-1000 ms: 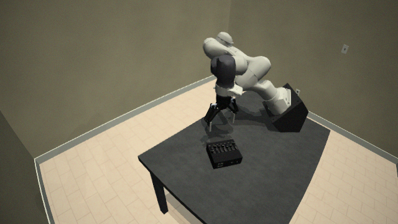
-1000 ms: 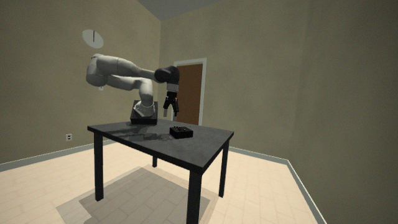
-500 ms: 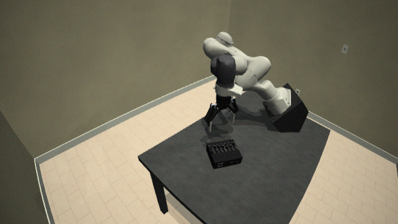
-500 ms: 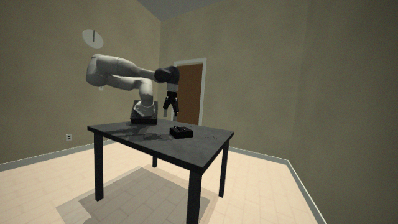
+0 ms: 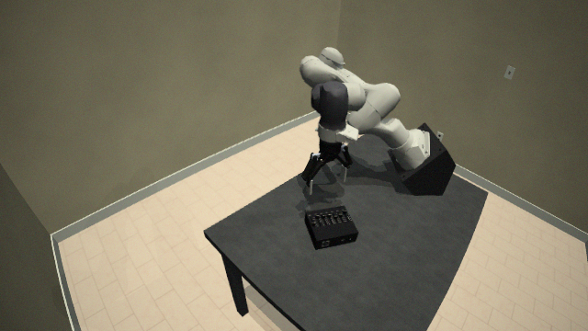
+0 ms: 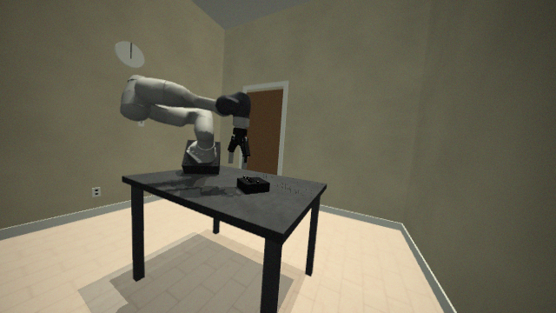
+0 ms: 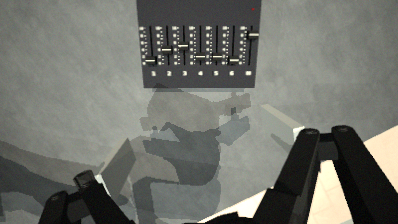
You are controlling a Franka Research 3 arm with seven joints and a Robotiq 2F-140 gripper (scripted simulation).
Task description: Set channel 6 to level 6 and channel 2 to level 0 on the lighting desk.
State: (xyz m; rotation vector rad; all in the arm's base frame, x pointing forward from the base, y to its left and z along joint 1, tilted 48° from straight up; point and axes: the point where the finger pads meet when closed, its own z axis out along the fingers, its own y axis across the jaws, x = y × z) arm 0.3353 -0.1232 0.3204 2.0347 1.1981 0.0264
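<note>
Right now the channel 2 cap is 4 cm ahead of my hand, 8 cm to the left of it and 9 cm below it. Also, from my hand: channel 1 cap: 1 cm ahead, 9 cm to the left, 9 cm below; then channel 6 cap: 8 cm ahead, 1 cm to the left, 9 cm below.
</note>
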